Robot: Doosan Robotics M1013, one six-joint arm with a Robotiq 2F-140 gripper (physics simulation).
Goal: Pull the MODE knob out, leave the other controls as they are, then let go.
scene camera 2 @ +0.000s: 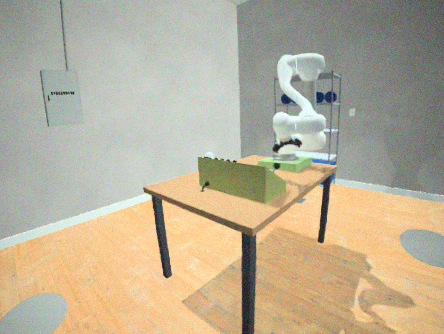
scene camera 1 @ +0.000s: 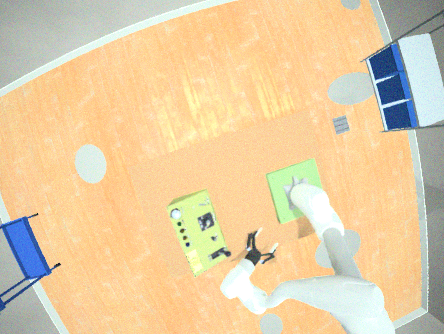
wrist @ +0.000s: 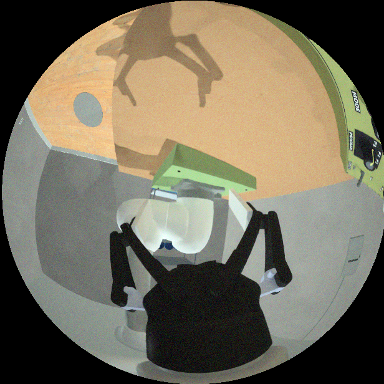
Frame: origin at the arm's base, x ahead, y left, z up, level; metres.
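Where they show: gripper, fingertip midpoint: (scene camera 2: 288, 151) (scene camera 1: 268, 235); arm's base, origin of the base link: (scene camera 2: 286, 159) (scene camera 1: 298, 193).
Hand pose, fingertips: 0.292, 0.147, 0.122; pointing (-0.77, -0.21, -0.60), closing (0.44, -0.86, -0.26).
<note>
Each offset is from my fingertips to the centre of the thing, as dx, dy, dz. "spot": to the spot under its first point.
The yellow-green control panel (scene camera 1: 202, 246) (scene camera 2: 232, 181) stands on the table, with its back toward scene camera 2. In the wrist view its MODE label (wrist: 355, 101) shows at the right edge, with part of the dark MODE knob (wrist: 374, 120) beside it. In scene camera 1 a small dark knob {+0.331, -0.071, -0.053} (scene camera 1: 214, 237), apparently MODE, is below the black square dial; whether it is in or out cannot be told. My gripper (scene camera 1: 267, 239) (scene camera 2: 287, 145) (wrist: 189, 202) is open wide and empty, apart from the panel, on its side toward the robot base.
The PROGRAM dial {+0.337, -0.191, -0.069} (scene camera 1: 206, 221) (wrist: 369, 152) sits beside MODE. A black handle {spot: +0.339, +0.051, -0.063} (scene camera 1: 219, 254), a round white gauge {spot: +0.471, -0.337, +0.039} (scene camera 1: 175, 213) and several small buttons are also on the panel. The green base plate (scene camera 1: 277, 200) (scene camera 2: 295, 165) (wrist: 215, 170) carries the arm. A blue-binned rack stands farther off.
</note>
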